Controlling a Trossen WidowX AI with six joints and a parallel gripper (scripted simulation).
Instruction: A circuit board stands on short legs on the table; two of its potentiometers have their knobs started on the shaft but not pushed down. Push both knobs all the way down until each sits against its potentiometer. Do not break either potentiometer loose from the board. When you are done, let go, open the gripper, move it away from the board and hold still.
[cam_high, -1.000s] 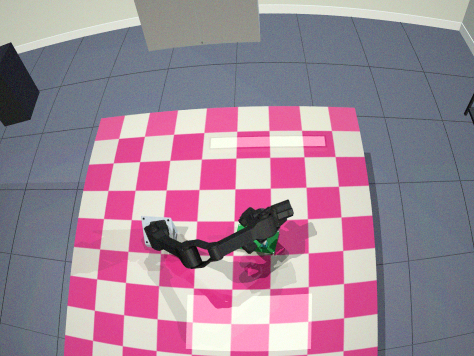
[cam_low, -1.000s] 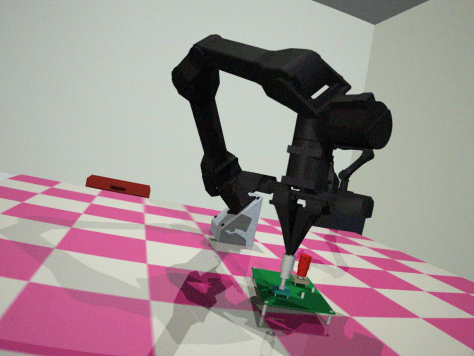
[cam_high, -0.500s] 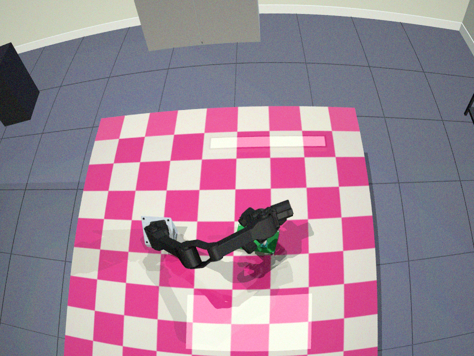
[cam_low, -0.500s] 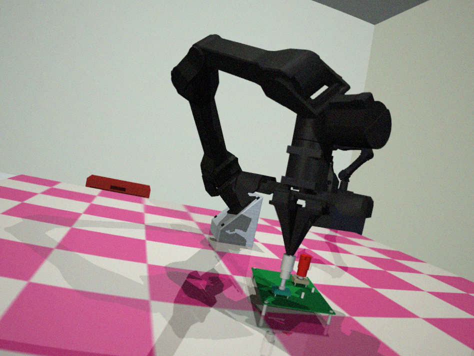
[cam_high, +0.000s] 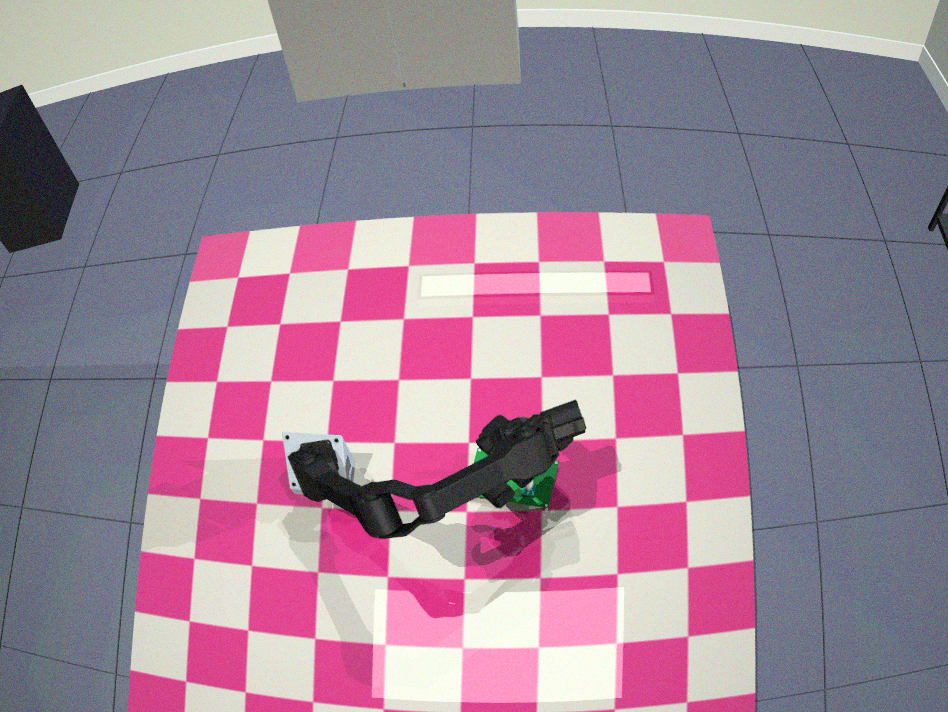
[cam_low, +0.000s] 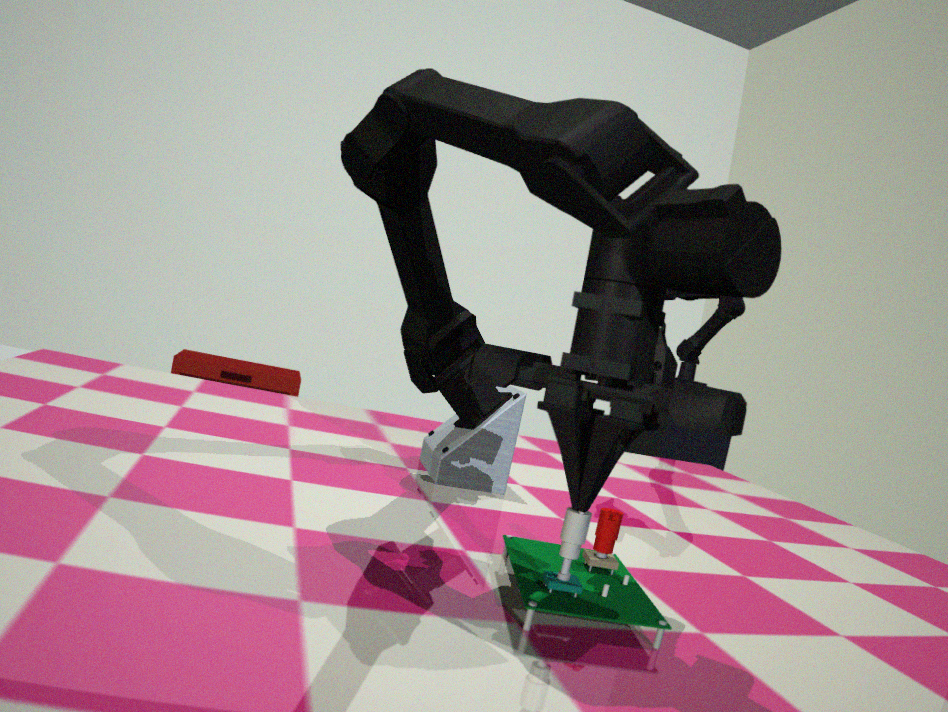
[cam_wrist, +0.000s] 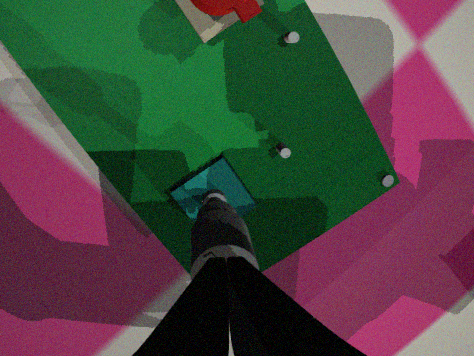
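Now: gripper tip 10 mm above the white knob. From my gripper tip the other things lie so: red knob: 60 mm to the left, 40 mm behind, 20 mm below.
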